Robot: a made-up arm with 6 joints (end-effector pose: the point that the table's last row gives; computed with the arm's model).
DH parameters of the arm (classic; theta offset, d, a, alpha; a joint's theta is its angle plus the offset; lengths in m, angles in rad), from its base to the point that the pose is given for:
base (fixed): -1.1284 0 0.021 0
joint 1: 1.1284 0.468 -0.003 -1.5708
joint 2: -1.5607 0 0.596 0
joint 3: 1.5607 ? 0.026 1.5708
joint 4: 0 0.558 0.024 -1.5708
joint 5: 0 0.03 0.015 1.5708
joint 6: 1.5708 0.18 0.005 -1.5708
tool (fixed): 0 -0.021 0 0
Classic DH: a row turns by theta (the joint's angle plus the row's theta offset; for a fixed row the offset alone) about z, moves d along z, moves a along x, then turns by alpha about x.
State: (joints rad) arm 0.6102 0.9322 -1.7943 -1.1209 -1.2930 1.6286
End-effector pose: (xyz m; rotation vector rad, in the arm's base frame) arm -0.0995 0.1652 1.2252 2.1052 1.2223 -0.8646
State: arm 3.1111 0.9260 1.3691 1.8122 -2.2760 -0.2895
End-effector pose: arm -0.7961 0.0863 0.4875 0.5663 -0.6165 2.4043
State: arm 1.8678 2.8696 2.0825 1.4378 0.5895 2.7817
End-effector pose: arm -0.0069 -0.5858 0.0702 -0.4243 -1.1760 -0.1020
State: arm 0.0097 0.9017 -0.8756 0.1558 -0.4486 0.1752
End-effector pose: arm 0.4930 0.0793 1.5680 -1.3404 -1.7829 1.2218
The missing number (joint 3, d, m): 0.059
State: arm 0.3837 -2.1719 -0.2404 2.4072 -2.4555 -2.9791
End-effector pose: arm -0.7561 -0.3439 -0.1237 -0.0467 -2.0287 1.5388
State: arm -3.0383 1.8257 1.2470 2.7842 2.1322 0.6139
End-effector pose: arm -0.7224 -0.1672 -0.1148 1.1899 2.4647 -1.1786
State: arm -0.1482 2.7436 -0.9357 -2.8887 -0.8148 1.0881
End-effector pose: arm 0.8733 -0.1147 -0.3725 -0.7764 1.9147 2.0237
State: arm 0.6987 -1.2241 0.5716 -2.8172 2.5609 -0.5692
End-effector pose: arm -0.6397 -0.5540 0.9511 1.4955 -0.1747 0.1168
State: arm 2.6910 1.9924 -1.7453 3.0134 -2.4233 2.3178
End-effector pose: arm -0.6685 0.3026 0.5990 1.2809 -0.6015 -1.3882
